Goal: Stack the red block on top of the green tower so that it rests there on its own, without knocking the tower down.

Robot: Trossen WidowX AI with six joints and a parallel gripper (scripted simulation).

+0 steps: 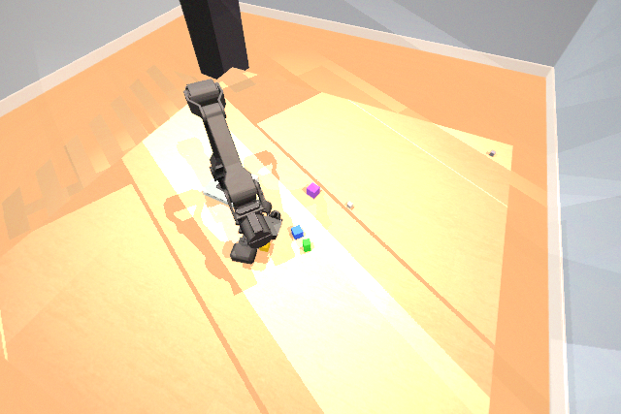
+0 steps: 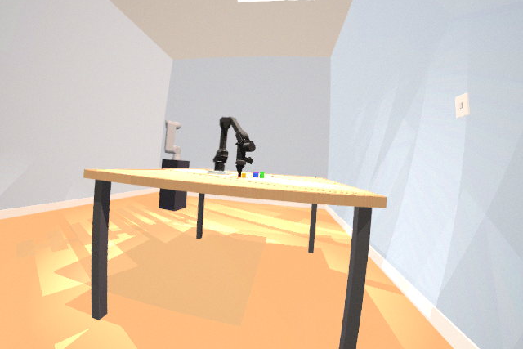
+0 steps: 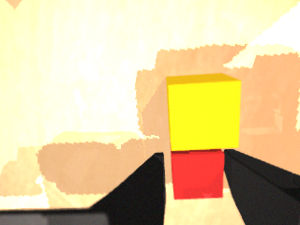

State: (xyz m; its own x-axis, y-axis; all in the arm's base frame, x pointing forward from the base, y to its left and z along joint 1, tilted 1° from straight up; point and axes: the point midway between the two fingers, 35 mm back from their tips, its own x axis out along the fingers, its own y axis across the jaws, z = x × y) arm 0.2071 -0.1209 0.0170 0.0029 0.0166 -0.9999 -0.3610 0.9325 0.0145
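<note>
Right now the yellow block is 3 cm ahead of my gripper tip, 1 cm to the left of it and 1 cm above it. Also, from my gripper tip: blue block 8 cm ahead, 9 cm to the left, 1 cm above; red block right at my gripper tip; purple block 4 cm ahead, 25 cm to the left, 1 cm above.
</note>
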